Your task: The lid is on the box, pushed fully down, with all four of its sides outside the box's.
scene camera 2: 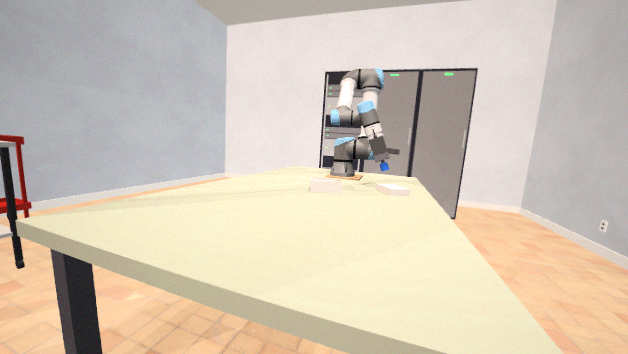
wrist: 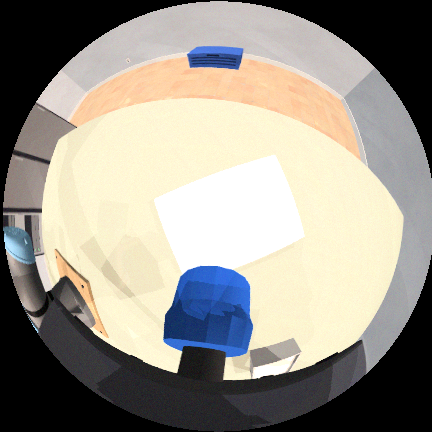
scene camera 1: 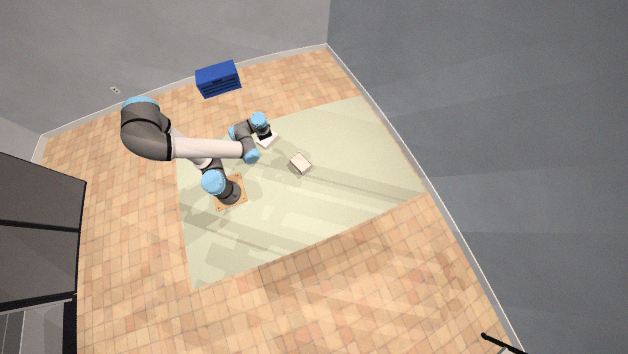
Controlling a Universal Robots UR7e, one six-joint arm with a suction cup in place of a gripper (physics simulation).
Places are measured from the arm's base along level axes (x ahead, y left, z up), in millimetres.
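Pixels of known places: hand at its tool point: (scene camera 2: 385, 170) (wrist: 213, 290); arm's base at its link origin: (scene camera 2: 342, 175) (wrist: 77, 301) (scene camera 1: 229, 193).
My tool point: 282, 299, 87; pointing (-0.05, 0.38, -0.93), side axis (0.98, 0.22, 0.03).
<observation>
Ahead of a thing's pixels: the offset from my tool point to its middle, as dx, dy, dz. Level surfaces: height alone.
The lid @(+3, +37, -82) (scene camera 1: 267, 142) (scene camera 2: 392, 189) (wrist: 230, 215) is a flat white rectangle lying on the table, apart from the box. Its closed face shows upward in the wrist view. The box @(+188, -207, -71) (scene camera 1: 300, 163) (scene camera 2: 326, 186) (wrist: 275, 352) is pale, small and open at the top, and stands upright on the table. My gripper (scene camera 2: 384, 166) (wrist: 210, 295) is a blue suction cup on a tilted wrist, open and holding nothing. It is above the table near the lid, with a gap below it in scene camera 2. In scene camera 1 the arm hides the cup and part of the lid.
The arm stands on a wooden base plate (scene camera 1: 243, 197) (wrist: 90, 295) on the pale table @(dz -95) (scene camera 1: 340, 210) (scene camera 2: 280, 240). A blue chest (scene camera 1: 218, 79) (wrist: 215, 57) stands on the floor beyond the table. Dark cabinets (scene camera 1: 42, 200) (scene camera 2: 440, 130) stand behind the arm. A red cart (scene camera 2: 20, 170) is at left.
</observation>
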